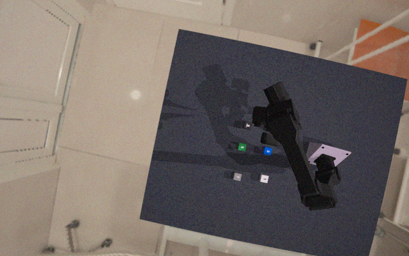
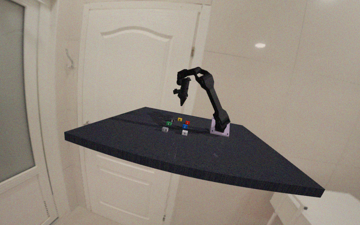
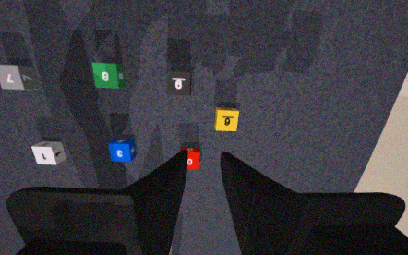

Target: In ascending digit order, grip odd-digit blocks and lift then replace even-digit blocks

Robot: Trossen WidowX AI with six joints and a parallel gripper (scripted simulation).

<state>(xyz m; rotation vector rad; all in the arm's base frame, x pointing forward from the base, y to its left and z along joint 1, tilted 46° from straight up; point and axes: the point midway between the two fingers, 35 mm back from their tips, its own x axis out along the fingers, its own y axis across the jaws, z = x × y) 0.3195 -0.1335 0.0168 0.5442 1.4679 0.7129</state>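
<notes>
My gripper tip is 120 mm above the yellow block and 40 mm to the left of it. Round my gripper tip: blue block (120 mm to the left, 120 mm below, 70 mm behind); then black block (120 mm below, 40 mm to the left, 40 mm ahead); then red block (120 mm below, 70 mm behind, 10 mm to the left).
</notes>
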